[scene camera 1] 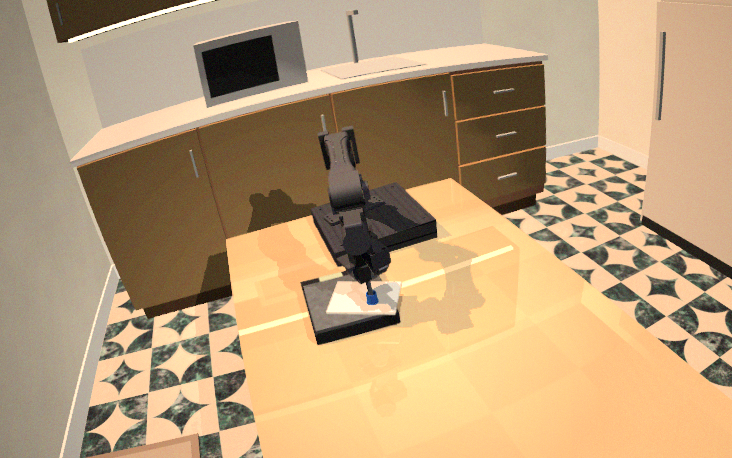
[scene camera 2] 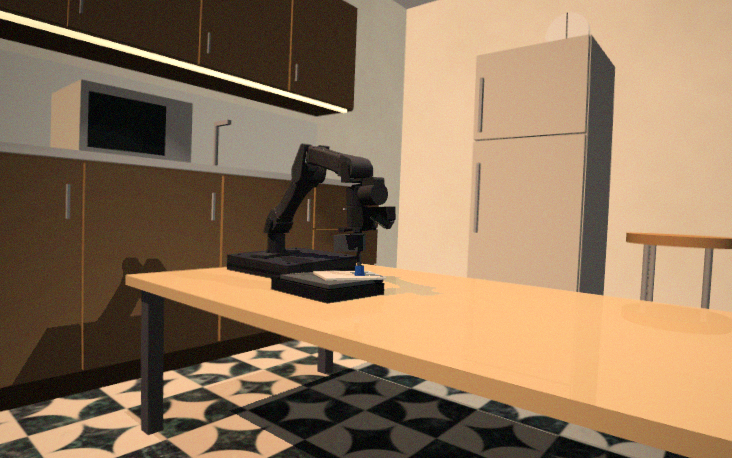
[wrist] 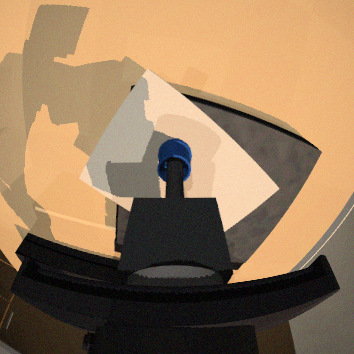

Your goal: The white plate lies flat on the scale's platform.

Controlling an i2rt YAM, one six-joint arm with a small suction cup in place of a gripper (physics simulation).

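Frame: origin at the arm's base, x left, y back, z up, level; metres.
Where they show: hand, tool point: (scene camera 1: 373,304) (scene camera 2: 359,278) (wrist: 174,148); arm's base, link origin: (scene camera 2: 276,254).
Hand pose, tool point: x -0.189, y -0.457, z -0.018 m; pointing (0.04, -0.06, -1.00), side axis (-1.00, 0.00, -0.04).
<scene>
Things, the pixels of their top centre, and the offset from my tool point. Level surfaces: height alone.
- square white plate, top centre: (wrist: 179,183) (scene camera 1: 364,296) (scene camera 2: 349,274) dx -0.006, dy +0.031, dz +0.010 m
- dark scale's grey platform, top centre: (wrist: 205,217) (scene camera 1: 345,293) (scene camera 2: 327,275) dx -0.036, dy +0.081, dz +0.004 m
- orange table, surface height: dz -0.041 m
The square white plate (scene camera 1: 346,302) (scene camera 2: 336,274) (wrist: 232,172) lies flat on the dark scale's grey platform (scene camera 1: 318,302) (scene camera 2: 327,291) (wrist: 277,147), turned at an angle to it. In the wrist view one plate corner reaches past the platform's edge over the table. My gripper, the blue suction cup (scene camera 1: 371,298) (scene camera 2: 359,270) (wrist: 174,156), points straight down and presses on the plate near its middle, holding it by suction.
The arm's black base plate (scene camera 1: 410,216) (scene camera 2: 258,261) sits just behind the scale on the orange table (scene camera 1: 504,320) (scene camera 2: 504,320). Kitchen cabinets with a microwave (scene camera 1: 250,64) stand behind, and a fridge (scene camera 2: 534,163) stands at the right.
</scene>
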